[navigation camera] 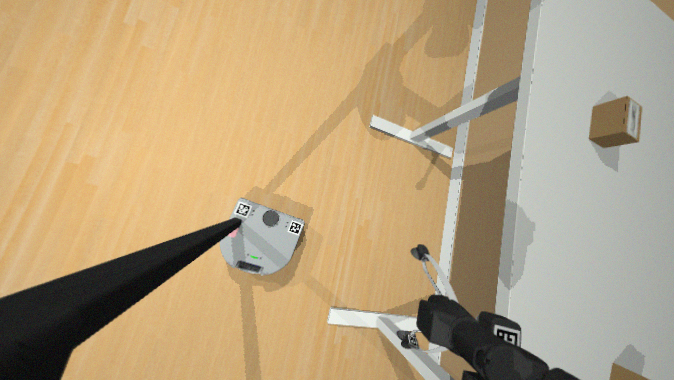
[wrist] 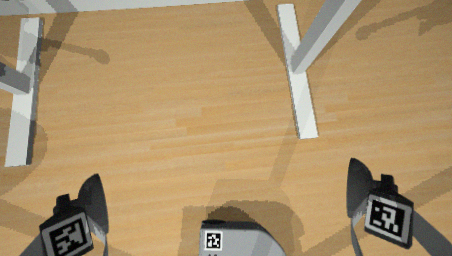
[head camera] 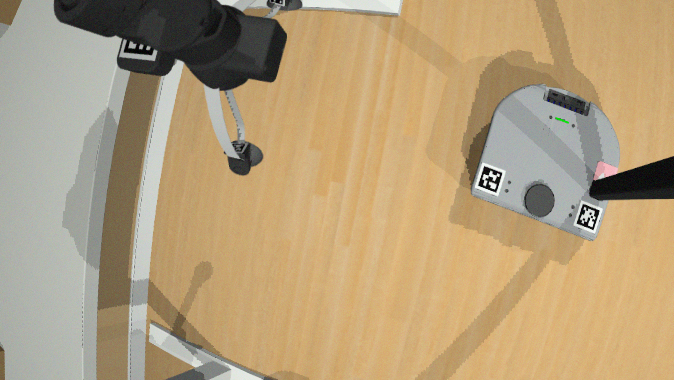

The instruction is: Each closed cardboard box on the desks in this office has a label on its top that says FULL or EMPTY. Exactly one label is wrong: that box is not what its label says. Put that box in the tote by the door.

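Pixels of known places: gripper, fingertip midpoint: (navigation camera: 410,290) (wrist: 226,185); robot's base, origin of the base link: (navigation camera: 269,217) (head camera: 538,199).
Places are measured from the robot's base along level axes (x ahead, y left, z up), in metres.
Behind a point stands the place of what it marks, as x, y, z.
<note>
A closed cardboard box (navigation camera: 607,124) @[0.495, -0.598, 0.977] stands on the white desk (head camera: 40,175) @[0.168, -0.545, 0.950] (navigation camera: 575,225) @[0.245, -0.597, 0.950] in the navigation view. A pale label (navigation camera: 633,120) @[0.510, -0.628, 1.001] shows on it, too oblique to read. A corner of another brown box (navigation camera: 626,373) @[-0.016, -0.764, 0.968] shows at the bottom edge of that view. My gripper (head camera: 265,79) @[-0.021, -0.332, 0.816] (navigation camera: 414,296) @[-0.021, -0.332, 0.816] (wrist: 226,185) @[-0.021, -0.332, 0.816] is open with its fingers wide apart, and no object is between them. It hangs over the floor beside the desk's long edge, apart from both boxes. The tote and the door do not show in these views.
White desk legs with floor bars (head camera: 195,352) @[0.859, -0.838, 0.026] (navigation camera: 372,317) @[-0.360, -0.800, 0.025] (wrist: 300,95) @[-0.380, -0.724, 0.025] stand on the wooden floor on both sides of the gripper. A white crossbar (head camera: 141,240) @[0.564, -1.156, 0.061] (navigation camera: 452,210) @[0.478, -1.168, 0.058] runs below the desk edge. My base (head camera: 550,150) @[-0.113, -0.010, 0.160] (navigation camera: 265,245) @[-0.125, -0.028, 0.160] stands on the floor beside the desk.
</note>
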